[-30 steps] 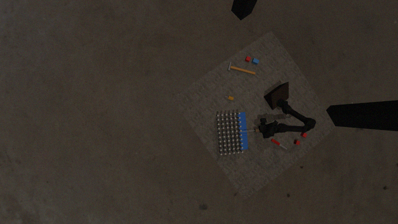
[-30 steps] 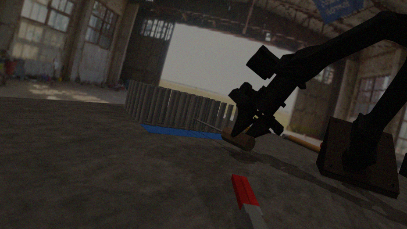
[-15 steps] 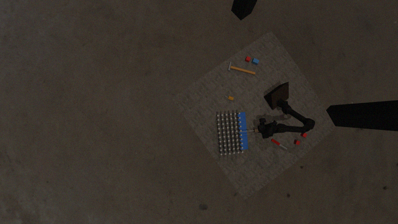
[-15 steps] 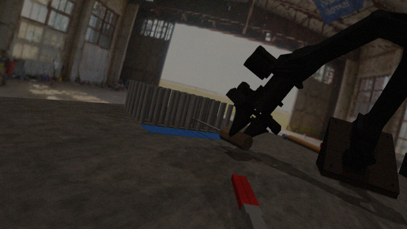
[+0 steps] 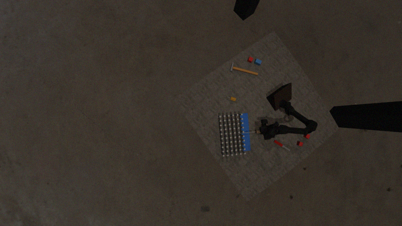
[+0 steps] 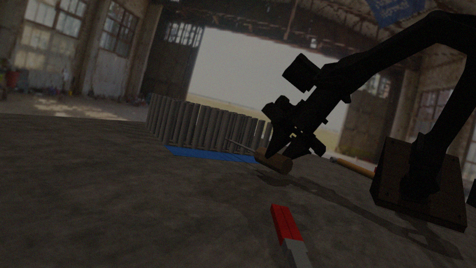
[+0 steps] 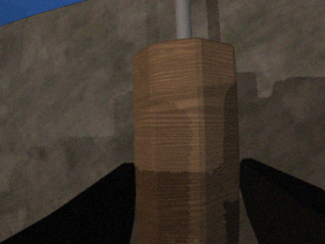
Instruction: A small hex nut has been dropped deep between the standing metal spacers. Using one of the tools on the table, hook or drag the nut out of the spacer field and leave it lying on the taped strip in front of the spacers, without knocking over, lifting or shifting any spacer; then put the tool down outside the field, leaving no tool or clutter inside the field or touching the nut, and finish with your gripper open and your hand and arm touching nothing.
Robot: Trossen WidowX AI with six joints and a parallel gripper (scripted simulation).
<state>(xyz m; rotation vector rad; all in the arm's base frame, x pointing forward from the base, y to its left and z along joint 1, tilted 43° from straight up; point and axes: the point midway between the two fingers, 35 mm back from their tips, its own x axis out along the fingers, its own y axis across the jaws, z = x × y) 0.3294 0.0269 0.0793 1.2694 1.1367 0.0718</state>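
The blue taped strip is 110 mm ahead of my gripper tip, 80 mm to the right of it and 40 mm below it. The rest, counted from my gripper tip: red-handled tool (100 mm behind, 280 mm to the left, 30 mm below); then hook tool (90 mm ahead, 60 mm to the right); then small yellow tool (10 mm ahead, 420 mm to the right, 20 mm below).
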